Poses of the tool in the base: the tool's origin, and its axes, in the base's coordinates. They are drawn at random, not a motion.
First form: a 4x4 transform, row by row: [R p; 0 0 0 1], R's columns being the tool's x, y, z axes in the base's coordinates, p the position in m. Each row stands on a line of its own.
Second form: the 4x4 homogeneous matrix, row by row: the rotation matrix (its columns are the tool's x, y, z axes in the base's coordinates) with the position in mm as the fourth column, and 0 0 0 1 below. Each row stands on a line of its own. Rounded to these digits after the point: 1 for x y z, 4 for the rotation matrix.
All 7 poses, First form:
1:
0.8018, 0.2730, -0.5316, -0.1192
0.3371, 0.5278, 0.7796, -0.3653
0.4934, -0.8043, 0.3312, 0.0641
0, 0, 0, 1
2:
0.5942, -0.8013, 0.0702, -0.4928
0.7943, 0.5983, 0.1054, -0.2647
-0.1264, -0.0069, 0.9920, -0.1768
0, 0, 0, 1
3:
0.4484, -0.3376, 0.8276, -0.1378
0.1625, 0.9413, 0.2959, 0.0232
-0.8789, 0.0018, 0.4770, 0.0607
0, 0, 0, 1
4:
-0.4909, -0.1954, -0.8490, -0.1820
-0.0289, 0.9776, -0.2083, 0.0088
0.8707, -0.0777, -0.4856, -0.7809
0, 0, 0, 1
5:
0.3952, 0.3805, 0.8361, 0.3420
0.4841, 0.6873, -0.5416, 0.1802
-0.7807, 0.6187, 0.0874, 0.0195
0, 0, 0, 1
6:
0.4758, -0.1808, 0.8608, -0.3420
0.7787, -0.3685, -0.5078, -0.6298
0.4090, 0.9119, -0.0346, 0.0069
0, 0, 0, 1
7:
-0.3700, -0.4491, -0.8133, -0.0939
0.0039, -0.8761, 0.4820, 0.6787
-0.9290, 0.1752, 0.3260, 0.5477
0, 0, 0, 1
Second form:
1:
0.8018, 0.2730, -0.5316, -119.2
0.3371, 0.5278, 0.7796, -365.3
0.4934, -0.8043, 0.3312, 64.1
0, 0, 0, 1

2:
0.5942, -0.8013, 0.0702, -492.8
0.7943, 0.5983, 0.1054, -264.7
-0.1264, -0.0069, 0.9920, -176.8
0, 0, 0, 1

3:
0.4484, -0.3376, 0.8276, -137.8
0.1625, 0.9413, 0.2959, 23.2
-0.8789, 0.0018, 0.4770, 60.7
0, 0, 0, 1

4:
-0.4909, -0.1954, -0.8490, -182.0
-0.0289, 0.9776, -0.2083, 8.8
0.8707, -0.0777, -0.4856, -780.9
0, 0, 0, 1

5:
0.3952, 0.3805, 0.8361, 342.0
0.4841, 0.6873, -0.5416, 180.2
-0.7807, 0.6187, 0.0874, 19.5
0, 0, 0, 1

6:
0.4758, -0.1808, 0.8608, -342.0
0.7787, -0.3685, -0.5078, -629.8
0.4090, 0.9119, -0.0346, 6.9
0, 0, 0, 1

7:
-0.3700, -0.4491, -0.8133, -93.9
0.0039, -0.8761, 0.4820, 678.7
-0.9290, 0.1752, 0.3260, 547.7
0, 0, 0, 1

